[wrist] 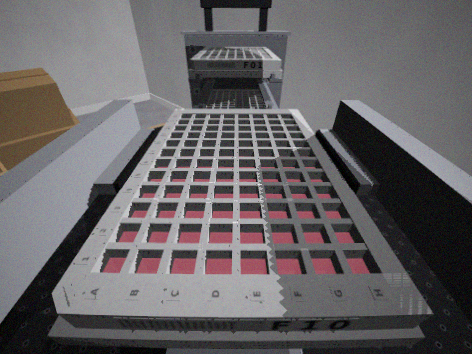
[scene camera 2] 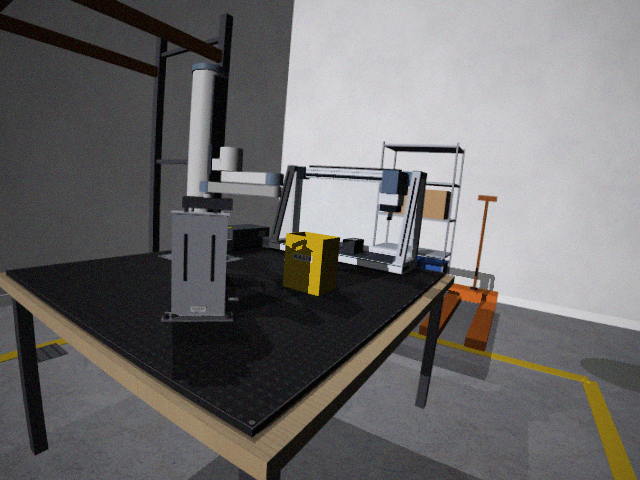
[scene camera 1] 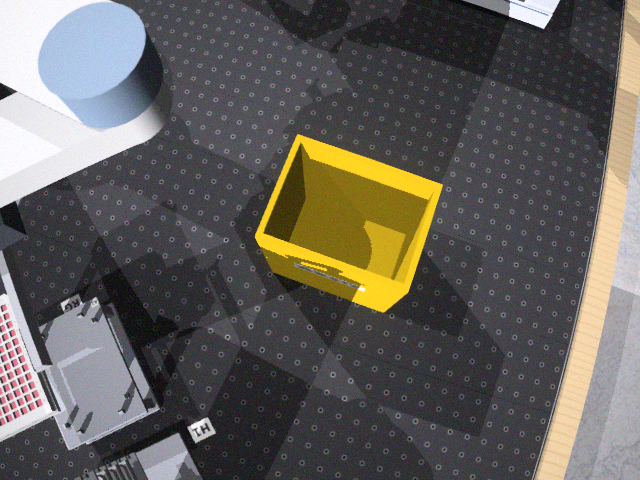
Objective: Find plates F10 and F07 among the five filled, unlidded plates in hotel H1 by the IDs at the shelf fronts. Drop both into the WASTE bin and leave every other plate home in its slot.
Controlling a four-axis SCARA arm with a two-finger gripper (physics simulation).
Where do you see a grey peg stand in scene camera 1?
89,376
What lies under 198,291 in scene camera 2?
A hotel H1.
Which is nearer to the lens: the plate E07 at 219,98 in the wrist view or the plate F01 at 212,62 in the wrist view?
The plate F01.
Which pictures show the plate F01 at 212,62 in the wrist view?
The wrist view only.
